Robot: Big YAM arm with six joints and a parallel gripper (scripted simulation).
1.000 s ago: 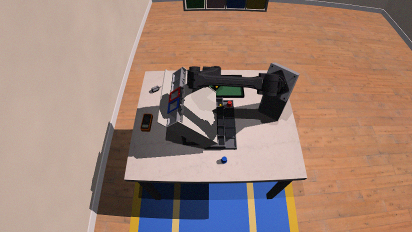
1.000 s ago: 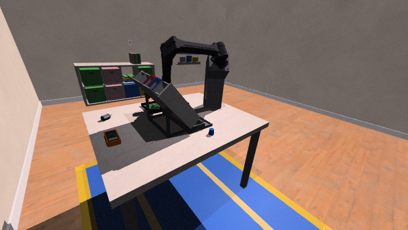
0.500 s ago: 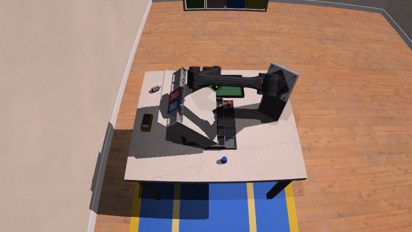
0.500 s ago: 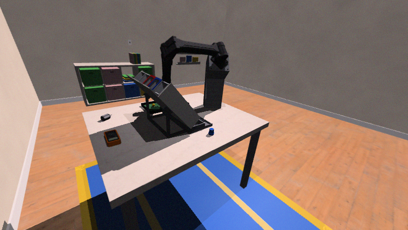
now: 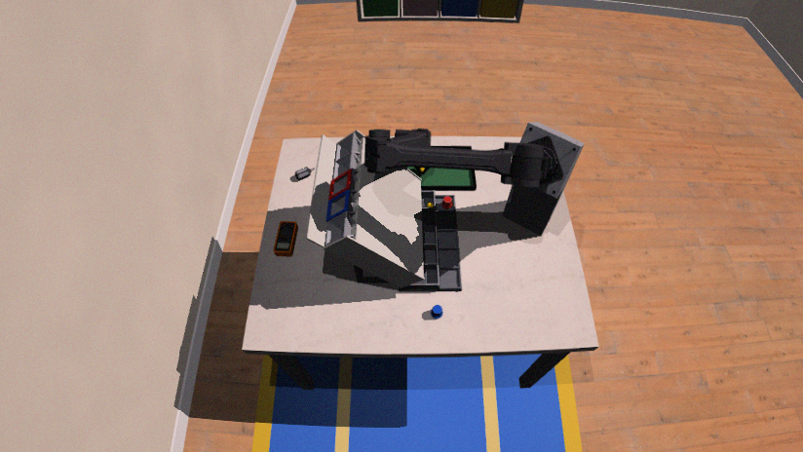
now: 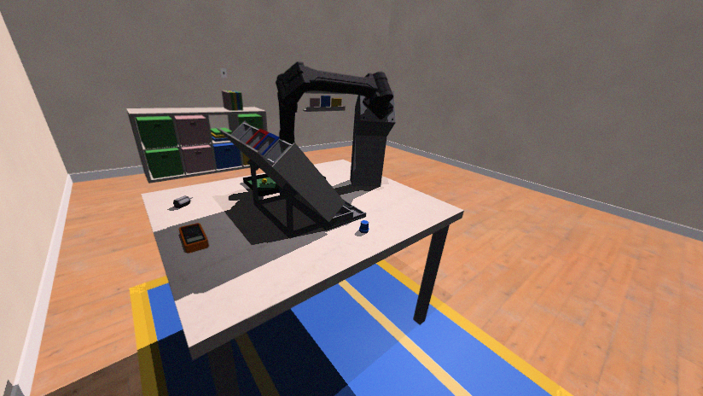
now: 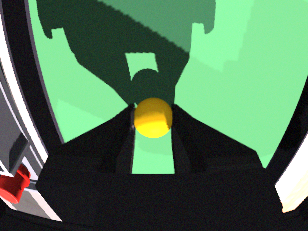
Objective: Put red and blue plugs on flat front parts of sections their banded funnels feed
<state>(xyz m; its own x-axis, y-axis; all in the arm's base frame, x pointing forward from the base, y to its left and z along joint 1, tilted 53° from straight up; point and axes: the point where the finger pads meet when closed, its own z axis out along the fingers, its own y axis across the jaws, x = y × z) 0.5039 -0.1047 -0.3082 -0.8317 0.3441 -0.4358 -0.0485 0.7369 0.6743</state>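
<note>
Now: the green marble tray 2 cm behind my hand, 2 cm to the right of it and 1 cm below it. Round my hand: sloped grey cover: 9 cm ahead, 31 cm to the left, 19 cm above; orange device: 47 cm ahead, 33 cm to the left.
</note>
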